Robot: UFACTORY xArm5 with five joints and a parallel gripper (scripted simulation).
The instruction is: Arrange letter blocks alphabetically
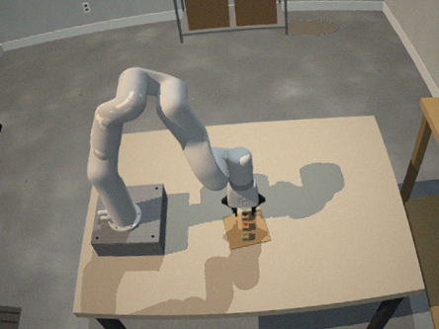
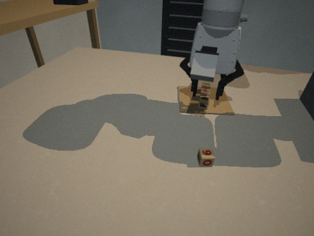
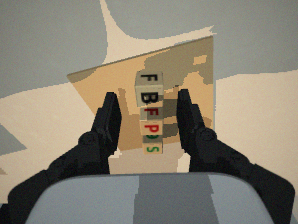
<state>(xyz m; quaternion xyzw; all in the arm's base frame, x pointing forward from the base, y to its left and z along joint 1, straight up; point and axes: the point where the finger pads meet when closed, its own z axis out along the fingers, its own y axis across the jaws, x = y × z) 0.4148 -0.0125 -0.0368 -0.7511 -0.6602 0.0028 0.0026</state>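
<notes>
My hand is 40 mm to the left of the tan mat and 50 mm above it. Also, from my hand: green-marked block 10 mm behind, 80 mm to the right, 40 mm below; then red-marked block 10 mm ahead, 190 mm to the left, 40 mm below.
</notes>
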